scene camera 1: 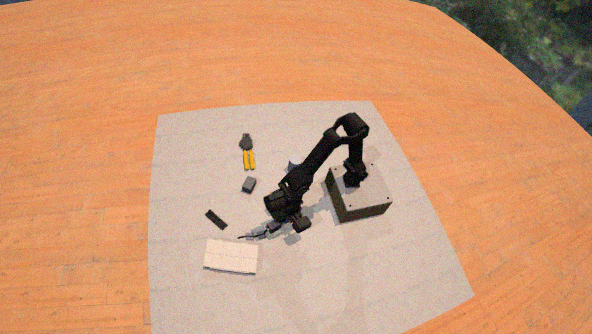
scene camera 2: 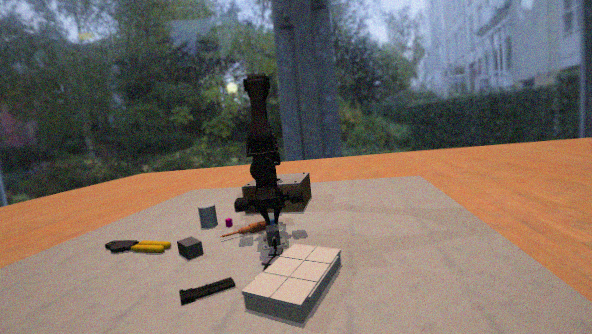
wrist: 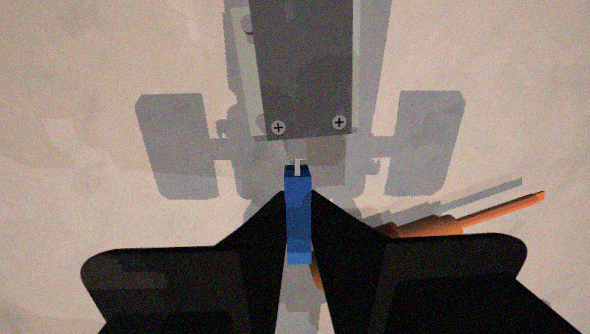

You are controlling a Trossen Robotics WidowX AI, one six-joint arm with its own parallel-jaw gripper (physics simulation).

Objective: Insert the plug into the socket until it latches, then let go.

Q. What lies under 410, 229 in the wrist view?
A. An orange-handled screwdriver.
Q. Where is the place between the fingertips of my gripper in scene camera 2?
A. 273, 229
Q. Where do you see a white tiled block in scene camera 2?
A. At 289, 288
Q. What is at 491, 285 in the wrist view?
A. My gripper.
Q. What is my gripper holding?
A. A blue plug.
